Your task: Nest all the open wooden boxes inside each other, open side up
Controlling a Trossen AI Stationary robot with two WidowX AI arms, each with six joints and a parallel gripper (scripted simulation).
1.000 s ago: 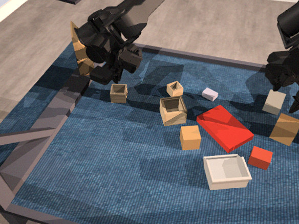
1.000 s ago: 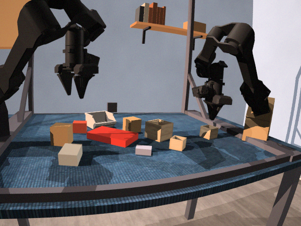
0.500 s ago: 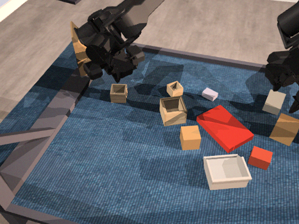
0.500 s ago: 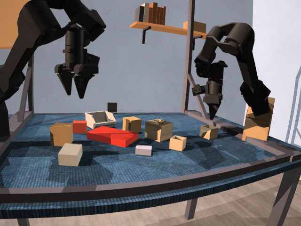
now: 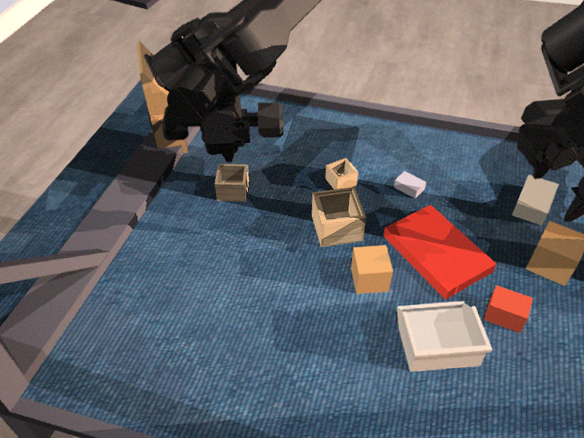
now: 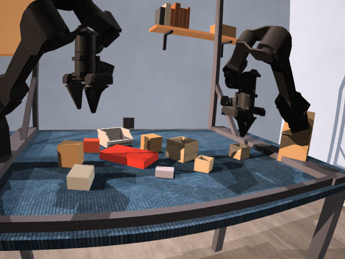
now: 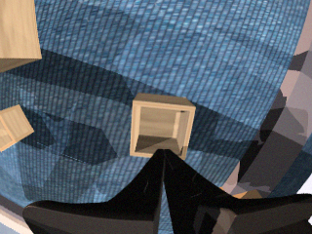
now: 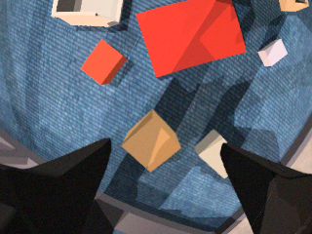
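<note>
Now: the flat red block 4 cm behind my right hand, 13 cm to the left of it and 17 cm below it. The rest, counted from my right hand: beige block: 14 cm ahead, 16 cm below; red cube: 11 cm behind, 1 cm to the left, 16 cm below; lavender block: 9 cm ahead, 21 cm to the left, 17 cm below.
</note>
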